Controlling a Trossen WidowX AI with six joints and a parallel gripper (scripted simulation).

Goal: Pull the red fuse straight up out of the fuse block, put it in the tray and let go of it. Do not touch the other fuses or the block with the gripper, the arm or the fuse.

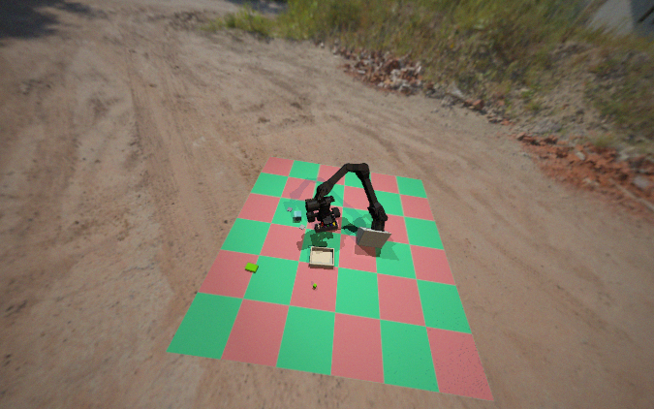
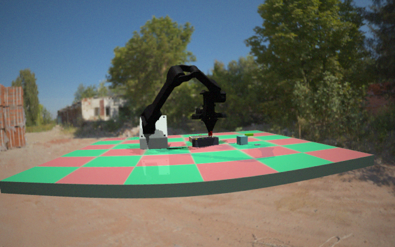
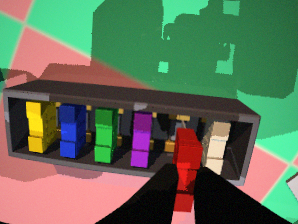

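The purple fuse lies 20 mm behind my gripper tip, 10 mm to the right of it and 40 mm below it. Also, from my gripper tip: red fuse 10 mm below; then blue fuse 60 mm behind, 20 mm to the right, 40 mm below; then green fuse 40 mm behind, 10 mm to the right, 40 mm below.
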